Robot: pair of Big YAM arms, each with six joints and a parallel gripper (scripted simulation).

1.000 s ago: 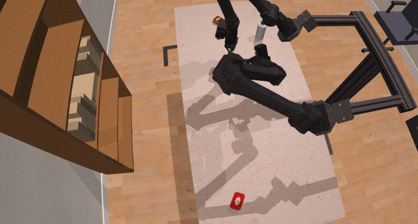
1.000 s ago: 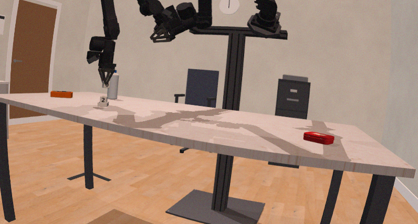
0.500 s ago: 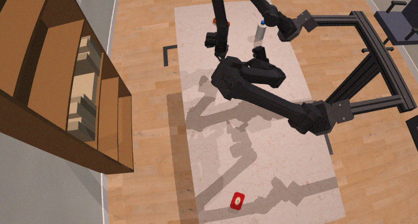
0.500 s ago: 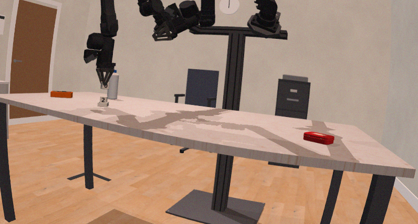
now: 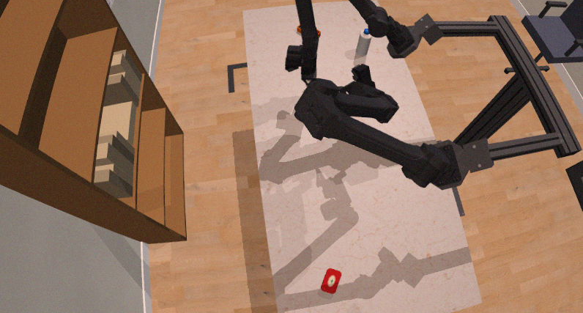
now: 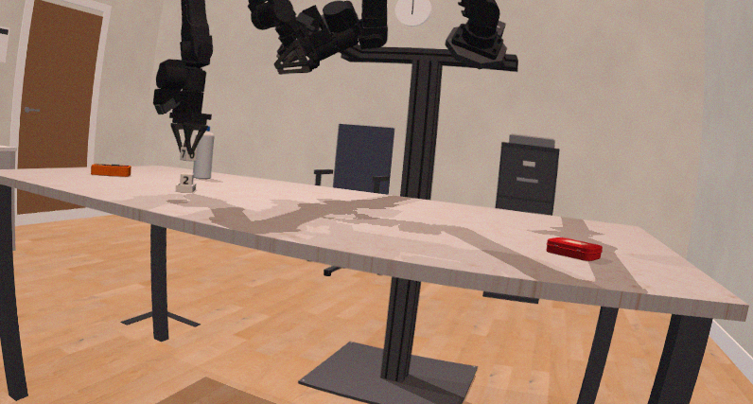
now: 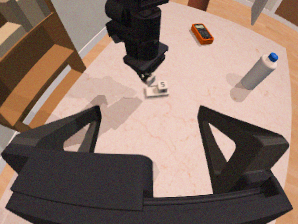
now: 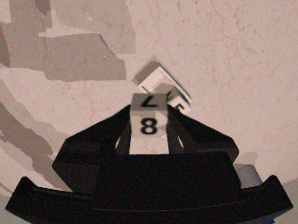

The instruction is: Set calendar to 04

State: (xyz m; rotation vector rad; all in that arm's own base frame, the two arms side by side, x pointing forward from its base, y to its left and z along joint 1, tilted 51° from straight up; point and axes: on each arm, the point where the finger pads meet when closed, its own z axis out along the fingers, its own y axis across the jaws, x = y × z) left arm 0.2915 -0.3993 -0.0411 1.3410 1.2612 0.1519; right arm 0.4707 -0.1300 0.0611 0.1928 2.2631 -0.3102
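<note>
My right hand is 4 cm past the white cube, 3 cm to the left of it and 8 cm above it. Also, from my right hand: red tin 2 cm ahead, 88 cm to the left, 8 cm below; then white calendar tray 3 cm behind, 2 cm to the right, 9 cm below; then white bottle 34 cm behind, 26 cm to the right, 2 cm below.
</note>
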